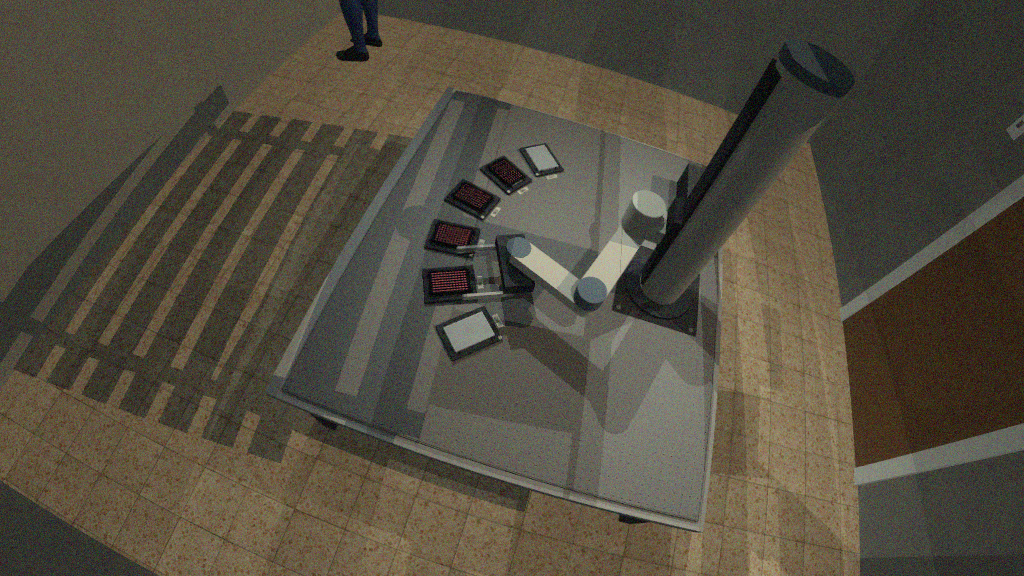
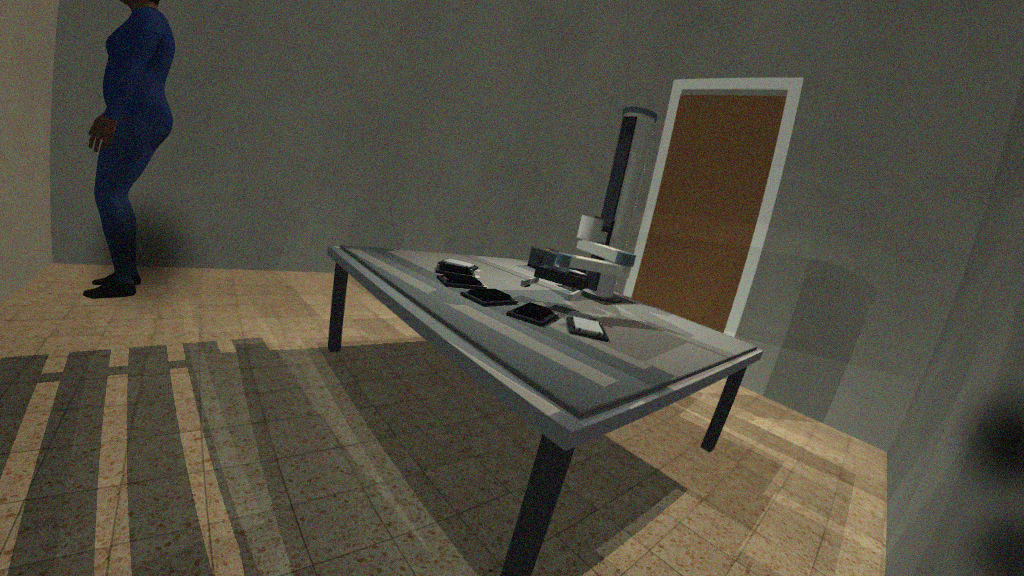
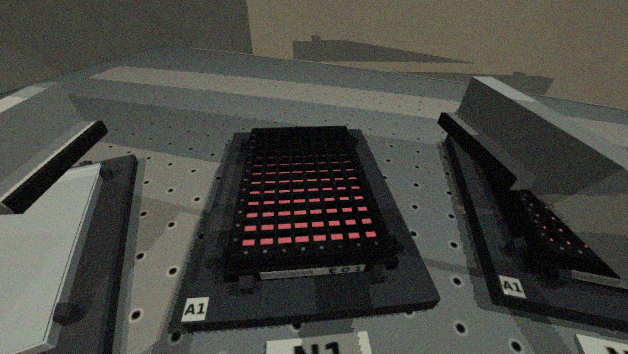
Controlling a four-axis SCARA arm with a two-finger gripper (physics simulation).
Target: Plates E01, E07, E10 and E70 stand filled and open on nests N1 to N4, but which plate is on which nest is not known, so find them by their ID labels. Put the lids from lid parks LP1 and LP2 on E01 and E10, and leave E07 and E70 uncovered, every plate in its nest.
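Frame: origin at the arm's base, x ahead, y left, z up, level; metres.
Seen in the pictures: gripper, fingertip midpoint: (image 1: 459, 272) (image 2: 545, 290) (image 3: 278, 101); arm's base, link origin: (image 1: 657, 288) (image 2: 596, 296).
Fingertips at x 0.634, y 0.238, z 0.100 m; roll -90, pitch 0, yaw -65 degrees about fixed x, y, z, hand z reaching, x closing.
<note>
Offsets run from my fingertips to a thing's top centre. "spot": to the spot under its first point. Level surfaces: height alone.
A dark plate with red wells {0.031 m ahead, 0.001 m left, 0.061 m down} (image 1: 451, 280) (image 2: 533, 313) (image 3: 305, 210) stands open on nest N1; its foreshortened ID label {spot: 0.020 m back, 0.041 m right, 0.071 m down} (image 3: 345, 269) seems to read E01. A second open plate {0.082 m ahead, 0.169 m right, 0.061 m down} (image 1: 453, 234) (image 3: 560, 230) sits on the neighbouring nest, its ID not readable. Two more open plates {0.077 m ahead, 0.357 m right, 0.061 m down} (image 1: 472, 197) {0.002 m ahead, 0.521 m right, 0.061 m down} (image 1: 507, 173) follow, labels too small to read. One pale lid {0.080 m back, 0.138 m left, 0.070 m down} (image 1: 469, 331) (image 2: 587, 327) (image 3: 45, 260) lies on the park beside N1, the other lid {0.104 m back, 0.658 m right, 0.070 m down} (image 1: 542, 157) (image 2: 458, 265) at the row's far end. My gripper (image 1: 461, 272) (image 2: 549, 288) (image 3: 278, 101) is open and empty, its fingers above and to either side of the N1 plate.
The stations form an arc on the grey perforated table {0.088 m down} (image 1: 501, 444) (image 2: 443, 308). The arm's column (image 1: 737, 179) (image 2: 630, 171) rises at the table's side opposite the arc. A person in blue (image 1: 358, 25) (image 2: 136, 121) stands on the floor away from the table.
</note>
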